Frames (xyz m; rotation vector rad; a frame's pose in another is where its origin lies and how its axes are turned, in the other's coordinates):
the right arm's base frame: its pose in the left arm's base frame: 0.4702 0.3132 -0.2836 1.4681 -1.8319 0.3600
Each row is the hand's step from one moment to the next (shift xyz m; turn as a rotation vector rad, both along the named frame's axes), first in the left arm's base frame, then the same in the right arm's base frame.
Working: the left arm's base frame: its pose in the right arm's base frame: 0.4510 0.4047 0.1800 -1.4681 1.8319 -0.3600

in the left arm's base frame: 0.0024 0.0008 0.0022 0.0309 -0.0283 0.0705
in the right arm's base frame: 0.0008 -0.0015 -0.0029 0.0674 -0.0211 -0.0417
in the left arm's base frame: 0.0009 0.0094 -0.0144 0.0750 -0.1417 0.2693
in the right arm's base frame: -0.0168 -0.0013 0.0035 0.2841 -0.0511 -0.1221
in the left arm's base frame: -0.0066 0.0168 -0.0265 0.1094 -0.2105 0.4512
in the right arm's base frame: -0.0300 0.0052 0.0099 0.4578 -0.0623 -0.2155
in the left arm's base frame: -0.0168 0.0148 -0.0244 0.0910 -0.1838 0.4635
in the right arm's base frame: -0.0265 0.0145 0.0136 0.4484 -0.0344 -0.2338
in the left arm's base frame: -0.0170 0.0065 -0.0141 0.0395 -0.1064 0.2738
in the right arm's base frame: -0.0134 0.0145 0.0119 0.2642 -0.0065 -0.1341
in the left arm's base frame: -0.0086 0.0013 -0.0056 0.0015 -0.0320 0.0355
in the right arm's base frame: -0.0043 0.0071 0.0062 0.0475 -0.0030 -0.0046
